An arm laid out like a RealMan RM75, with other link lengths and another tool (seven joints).
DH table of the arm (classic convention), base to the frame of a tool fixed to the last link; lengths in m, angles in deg. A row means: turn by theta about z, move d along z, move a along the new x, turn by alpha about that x. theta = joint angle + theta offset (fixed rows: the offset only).
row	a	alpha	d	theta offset
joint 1	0	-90	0.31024	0
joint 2	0	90	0	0
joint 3	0	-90	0.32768	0
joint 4	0	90	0	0
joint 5	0	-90	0.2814	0
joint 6	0	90	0	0
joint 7	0.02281	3.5	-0.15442	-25.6
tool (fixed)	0	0	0.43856	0
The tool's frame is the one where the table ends.
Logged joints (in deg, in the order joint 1, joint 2, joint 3, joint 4, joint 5, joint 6, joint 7), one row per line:
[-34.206 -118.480 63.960 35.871 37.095 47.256 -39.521]
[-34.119 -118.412 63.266 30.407 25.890 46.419 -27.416]
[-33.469 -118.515 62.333 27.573 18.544 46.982 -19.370]
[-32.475 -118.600 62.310 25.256 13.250 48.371 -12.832]
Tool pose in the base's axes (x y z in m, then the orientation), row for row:
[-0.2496 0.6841 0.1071 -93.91 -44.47 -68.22]
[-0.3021 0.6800 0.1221 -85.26 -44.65 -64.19]
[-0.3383 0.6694 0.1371 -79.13 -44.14 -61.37]
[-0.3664 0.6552 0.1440 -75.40 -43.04 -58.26]
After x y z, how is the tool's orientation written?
As a rotation vector, in degrees.
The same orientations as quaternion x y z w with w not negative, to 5 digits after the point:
[-0.66800 -0.31632 -0.48526 0.46715]
[-0.62393 -0.32675 -0.46974 0.53224]
[-0.59026 -0.32926 -0.45778 0.57760]
[-0.57042 -0.32561 -0.44075 0.61184]

